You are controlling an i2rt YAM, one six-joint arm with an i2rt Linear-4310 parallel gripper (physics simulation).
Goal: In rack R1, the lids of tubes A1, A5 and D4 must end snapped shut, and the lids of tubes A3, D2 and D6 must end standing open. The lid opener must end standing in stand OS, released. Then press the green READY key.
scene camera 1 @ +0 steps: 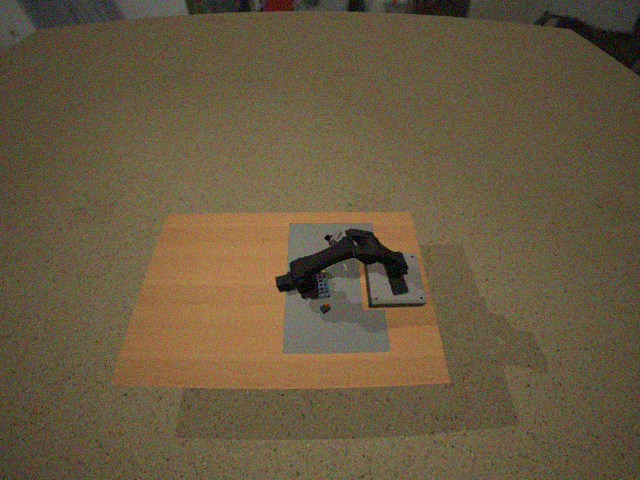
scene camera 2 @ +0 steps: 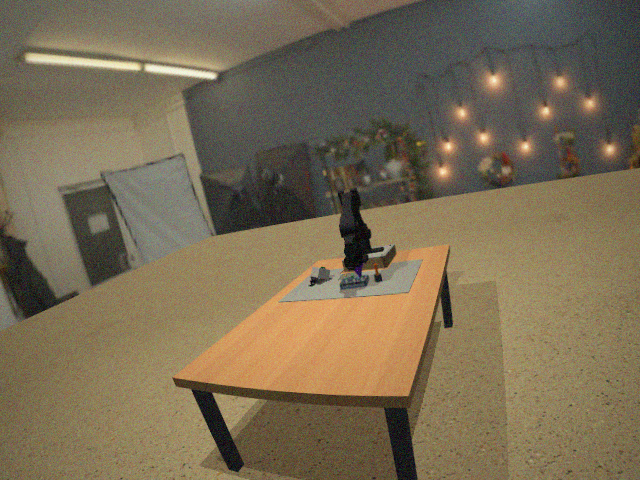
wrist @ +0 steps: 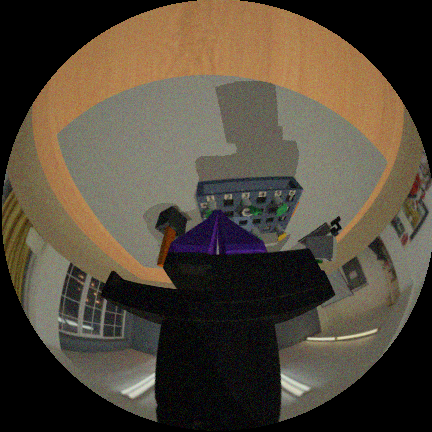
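Pixels of known places: gripper, fingertip midpoint: (scene camera 1: 313, 291) (scene camera 2: 360, 276) (wrist: 217, 214); arm's base, link origin: (scene camera 1: 393, 273) (scene camera 2: 366, 252).
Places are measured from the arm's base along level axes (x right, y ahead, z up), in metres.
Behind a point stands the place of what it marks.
Note:
Rack R1 (scene camera 1: 324, 296) {x -0.035, y 0.330, z -0.053 m} (scene camera 2: 354, 285) {x 0.021, y 0.377, z -0.053 m} (wrist: 250, 184) {x 0.028, y 0.382, z -0.053 m} is a blue tube rack on the grey mat. In the wrist view, a pale open ring with a green lid (wrist: 256, 211) {x 0.020, y 0.390, z 0.001 m} beside it shows at A3, and a round green lid (wrist: 282, 208) {x 0.055, y 0.375, z -0.013 m} shows at A5. A1 is partly behind my fingertips; whether its lid is snapped cannot be told. The row D tubes are mostly hidden; a yellow piece (wrist: 282, 236) {x 0.073, y 0.314, z -0.013 m} shows near D6. The orange lid opener (scene camera 2: 376, 268) {x -0.093, y 0.340, z 0.003 m} (wrist: 167, 246) {x -0.087, y 0.338, z -0.002 m} stands in the dark stand OS (scene camera 2: 378, 277) {x -0.096, y 0.353, z -0.039 m} (wrist: 171, 218) {x -0.083, y 0.352, z -0.039 m}. My purple gripper (wrist: 217, 214) {x -0.017, y 0.377, z -0.014 m} is shut and empty, above the rack's A1 end.
A grey device (wrist: 321, 246) {x 0.206, y 0.231, z -0.014 m} (scene camera 2: 323, 273) {x 0.204, y 0.228, z -0.015 m} with a black bracket (wrist: 336, 226) stands on the mat, on the side of the rack away from the stand. A green spot (wrist: 318, 261) {x 0.208, y 0.195, z 0.009 m} shows at it, too small to identify. The arm's base plate (scene camera 1: 382, 297) {x -0.100, y 0.086, z 0.001 m} is at the table's edge.

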